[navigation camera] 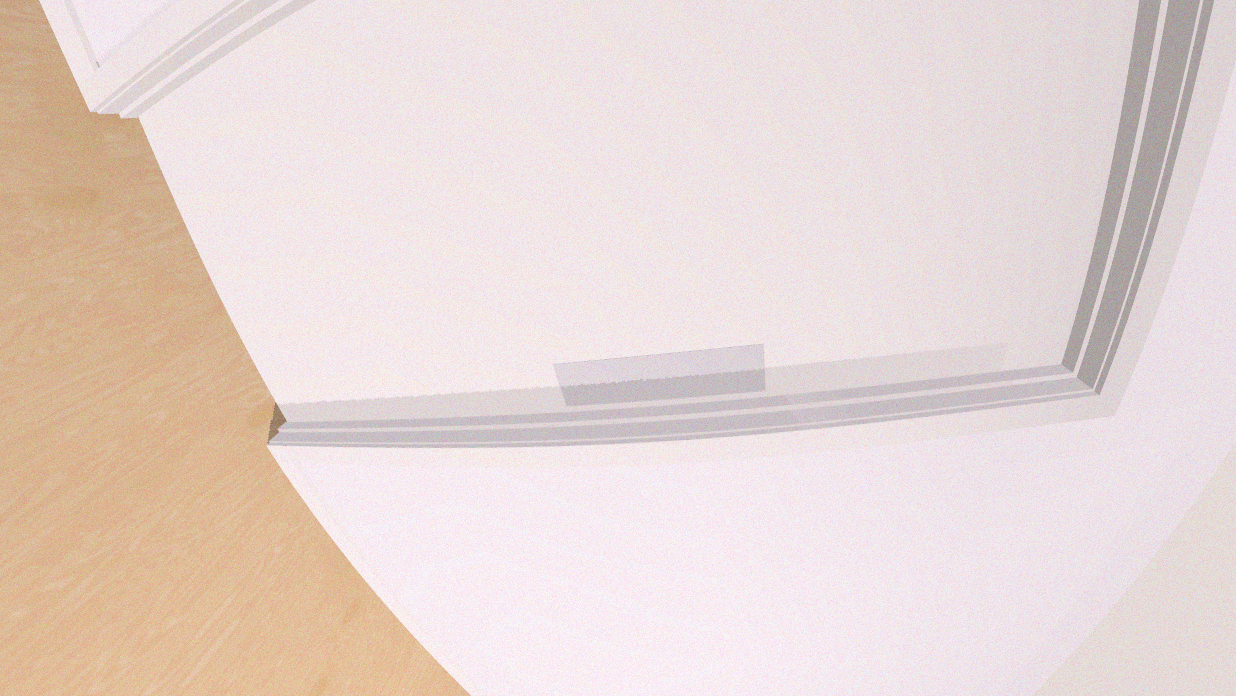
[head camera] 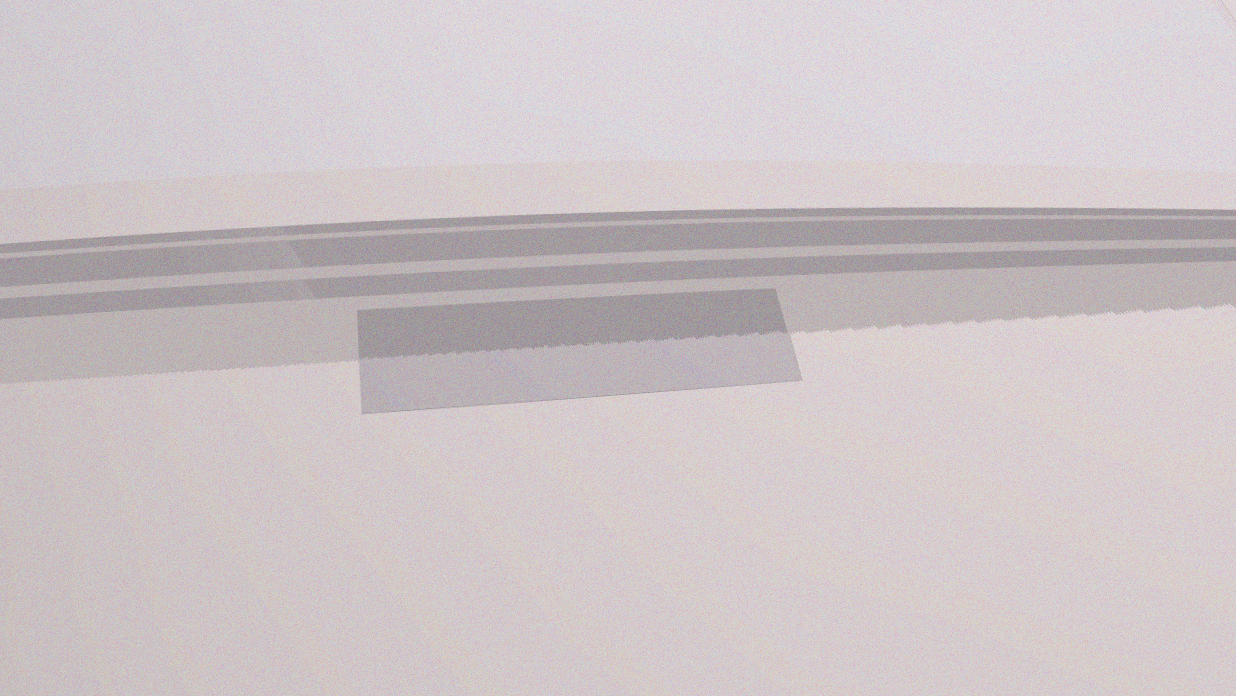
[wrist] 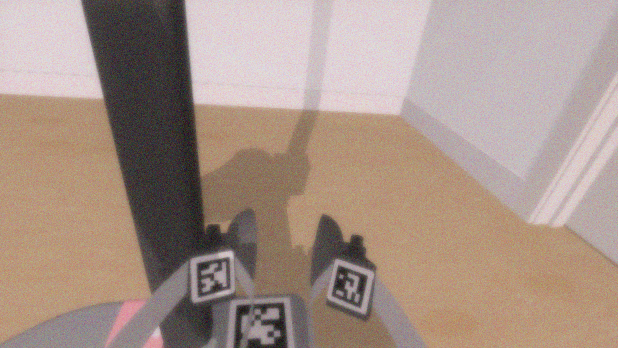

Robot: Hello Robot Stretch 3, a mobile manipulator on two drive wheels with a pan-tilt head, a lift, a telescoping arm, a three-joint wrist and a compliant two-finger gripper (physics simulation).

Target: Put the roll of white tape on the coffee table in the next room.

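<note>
The roll of white tape and the coffee table do not show in these views. My gripper is in the lower middle of the wrist view, above the wood floor. Its two dark fingertips stand apart with a gap between them, and no object shows there. It is open and empty. A shadow of the arm and gripper falls on the floor beyond the fingertips.
My dark mast and grey base are at the left. A white wall meets a grey wall with white trim. Grey trim strips cross pale surfaces; wood floor lies at the left.
</note>
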